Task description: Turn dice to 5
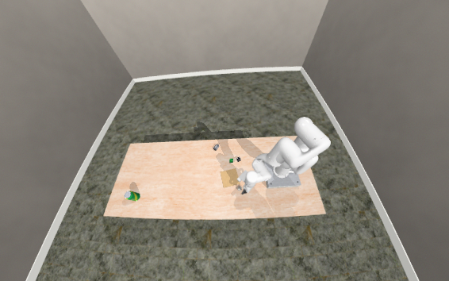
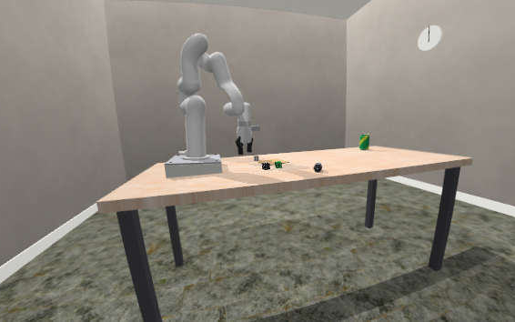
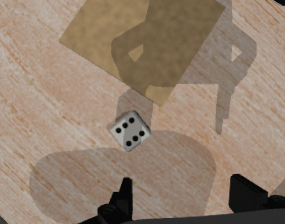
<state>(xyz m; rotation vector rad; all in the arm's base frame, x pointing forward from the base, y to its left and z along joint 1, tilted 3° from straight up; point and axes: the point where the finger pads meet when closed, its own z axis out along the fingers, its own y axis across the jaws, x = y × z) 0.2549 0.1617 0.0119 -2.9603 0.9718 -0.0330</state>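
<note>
Right now the green die is 23 cm to the right of my hand, 16 cm ahead of it and 5 cm below it. The rest, counted from my hand: white die: 7 cm ahead, 5 cm below, 1 cm to the left; tan mat: 16 cm ahead, 7 cm to the right, 6 cm below; black die: 25 cm to the right, 9 cm ahead, 5 cm below.
</note>
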